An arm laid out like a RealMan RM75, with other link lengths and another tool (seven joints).
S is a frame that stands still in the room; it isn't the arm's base.
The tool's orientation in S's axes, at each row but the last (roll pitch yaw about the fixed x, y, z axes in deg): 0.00, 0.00, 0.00; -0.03, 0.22, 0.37; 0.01, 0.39, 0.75; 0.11, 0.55, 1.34; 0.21, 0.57, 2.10; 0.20, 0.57, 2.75; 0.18, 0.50, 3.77; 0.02, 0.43, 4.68; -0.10, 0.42, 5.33; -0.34, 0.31, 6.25; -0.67, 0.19, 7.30; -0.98, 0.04, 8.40; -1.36, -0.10, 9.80
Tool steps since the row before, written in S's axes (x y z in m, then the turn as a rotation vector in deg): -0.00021, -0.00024, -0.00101, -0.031, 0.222, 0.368; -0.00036, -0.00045, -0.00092, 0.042, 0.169, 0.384; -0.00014, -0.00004, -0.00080, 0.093, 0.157, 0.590; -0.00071, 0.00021, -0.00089, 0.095, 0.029, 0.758; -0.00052, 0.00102, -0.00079, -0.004, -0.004, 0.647; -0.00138, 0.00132, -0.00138, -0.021, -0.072, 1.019; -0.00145, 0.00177, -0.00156, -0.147, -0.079, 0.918; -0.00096, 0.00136, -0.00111, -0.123, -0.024, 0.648; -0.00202, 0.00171, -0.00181, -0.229, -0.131, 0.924; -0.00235, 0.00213, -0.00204, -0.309, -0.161, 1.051; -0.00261, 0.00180, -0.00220, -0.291, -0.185, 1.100; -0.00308, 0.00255, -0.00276, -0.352, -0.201, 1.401; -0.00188, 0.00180, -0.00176, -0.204, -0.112, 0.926
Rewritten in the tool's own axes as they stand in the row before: -0.00021, -0.00024, -0.00101, -0.031, 0.222, 0.368; -0.00036, -0.00045, -0.00092, 0.042, 0.169, 0.384; -0.00014, -0.00004, -0.00080, 0.091, 0.156, 0.591; -0.00070, 0.00022, -0.00090, 0.088, 0.028, 0.759; -0.00047, 0.00104, -0.00080, -0.011, -0.001, 0.647; -0.00130, 0.00138, -0.00140, -0.035, -0.067, 1.019; -0.00132, 0.00186, -0.00158, -0.160, -0.066, 0.917; -0.00084, 0.00143, -0.00112, -0.129, -0.014, 0.647; -0.00184, 0.00189, -0.00182, -0.247, -0.111, 0.922; -0.00209, 0.00239, -0.00204, -0.330, -0.133, 1.048; -0.00235, 0.00214, -0.00218, -0.316, -0.159, 1.097; -0.00267, 0.00302, -0.00271, -0.379, -0.171, 1.398; -0.00155, 0.00213, -0.00171, -0.218, -0.098, 0.924
